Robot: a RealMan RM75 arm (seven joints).
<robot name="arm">
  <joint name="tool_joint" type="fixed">
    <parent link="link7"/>
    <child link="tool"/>
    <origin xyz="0 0 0" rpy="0 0 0"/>
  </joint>
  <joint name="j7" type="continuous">
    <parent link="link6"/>
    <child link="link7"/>
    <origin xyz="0 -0.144 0" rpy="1.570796 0 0"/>
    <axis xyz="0 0 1"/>
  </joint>
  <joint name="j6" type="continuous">
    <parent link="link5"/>
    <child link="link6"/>
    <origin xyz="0 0 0" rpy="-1.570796 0 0"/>
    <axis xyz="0 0 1"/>
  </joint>
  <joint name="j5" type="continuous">
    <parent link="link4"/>
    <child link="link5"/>
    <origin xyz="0 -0.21 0" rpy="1.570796 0 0"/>
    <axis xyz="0 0 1"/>
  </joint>
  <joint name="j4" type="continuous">
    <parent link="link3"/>
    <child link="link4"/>
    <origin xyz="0 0 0" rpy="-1.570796 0 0"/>
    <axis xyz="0 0 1"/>
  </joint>
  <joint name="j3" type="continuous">
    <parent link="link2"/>
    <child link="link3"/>
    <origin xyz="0 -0.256 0" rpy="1.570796 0 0"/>
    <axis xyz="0 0 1"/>
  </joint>
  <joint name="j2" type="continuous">
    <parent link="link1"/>
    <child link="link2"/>
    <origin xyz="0 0 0" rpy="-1.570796 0 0"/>
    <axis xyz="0 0 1"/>
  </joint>
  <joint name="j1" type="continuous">
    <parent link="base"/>
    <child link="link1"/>
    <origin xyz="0 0 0.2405" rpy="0 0 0"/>
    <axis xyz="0 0 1"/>
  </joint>
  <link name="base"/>
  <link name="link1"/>
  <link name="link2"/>
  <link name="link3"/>
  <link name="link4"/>
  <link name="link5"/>
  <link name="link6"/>
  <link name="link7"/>
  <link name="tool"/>
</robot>
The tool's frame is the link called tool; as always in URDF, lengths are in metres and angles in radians. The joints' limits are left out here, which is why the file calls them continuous.
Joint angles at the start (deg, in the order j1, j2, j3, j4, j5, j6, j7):
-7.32 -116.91 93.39 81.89 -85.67 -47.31 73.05
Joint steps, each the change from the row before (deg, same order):
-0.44 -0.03 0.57 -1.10 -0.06 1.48 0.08
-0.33 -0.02 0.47 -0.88 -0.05 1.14 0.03
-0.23 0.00 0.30 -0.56 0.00 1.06 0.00
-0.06 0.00 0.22 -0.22 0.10 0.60 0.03
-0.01 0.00 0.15 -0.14 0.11 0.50 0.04
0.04 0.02 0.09 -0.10 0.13 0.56 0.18
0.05 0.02 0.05 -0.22 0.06 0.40 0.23
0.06 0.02 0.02 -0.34 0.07 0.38 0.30
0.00 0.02 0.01 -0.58 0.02 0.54 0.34
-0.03 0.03 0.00 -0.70 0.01 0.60 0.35
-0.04 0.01 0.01 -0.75 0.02 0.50 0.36
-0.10 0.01 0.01 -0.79 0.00 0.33 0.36
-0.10 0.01 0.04 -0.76 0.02 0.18 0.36
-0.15 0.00 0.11 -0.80 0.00 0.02 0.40
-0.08 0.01 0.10 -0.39 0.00 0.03 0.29
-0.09 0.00 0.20 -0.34 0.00 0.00 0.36
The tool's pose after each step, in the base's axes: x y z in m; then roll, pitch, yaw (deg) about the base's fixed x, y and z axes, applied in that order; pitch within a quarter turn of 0, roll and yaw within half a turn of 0. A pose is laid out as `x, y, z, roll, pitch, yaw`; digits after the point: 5 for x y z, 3 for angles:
-0.18099, 0.32468, -0.01181, -151.163, -30.810, 17.667
-0.18299, 0.32652, -0.01453, -150.813, -30.735, 18.132
-0.18450, 0.32840, -0.01577, -150.228, -30.731, 18.353
-0.18535, 0.32913, -0.01653, -149.846, -30.624, 18.374
-0.18618, 0.32971, -0.01691, -149.460, -30.526, 18.357
-0.18738, 0.33041, -0.01676, -148.851, -30.368, 18.182
-0.18912, 0.33080, -0.01689, -148.424, -30.189, 18.153
-0.19157, 0.33112, -0.01719, -148.005, -29.934, 18.198
-0.19495, 0.33182, -0.01773, -147.510, -29.673, 18.399
-0.19887, 0.33265, -0.01837, -146.986, -29.383, 18.684
-0.20284, 0.33320, -0.01939, -146.600, -29.049, 19.023
-0.20652, 0.33356, -0.02073, -146.415, -28.679, 19.382
-0.20991, 0.33354, -0.02237, -146.394, -28.250, 19.722
-0.21287, 0.33315, -0.02468, -146.610, -27.749, 20.048
-0.21425, 0.33291, -0.02594, -146.688, -27.427, 20.100
-0.21505, 0.33243, -0.02763, -146.842, -27.041, 20.025

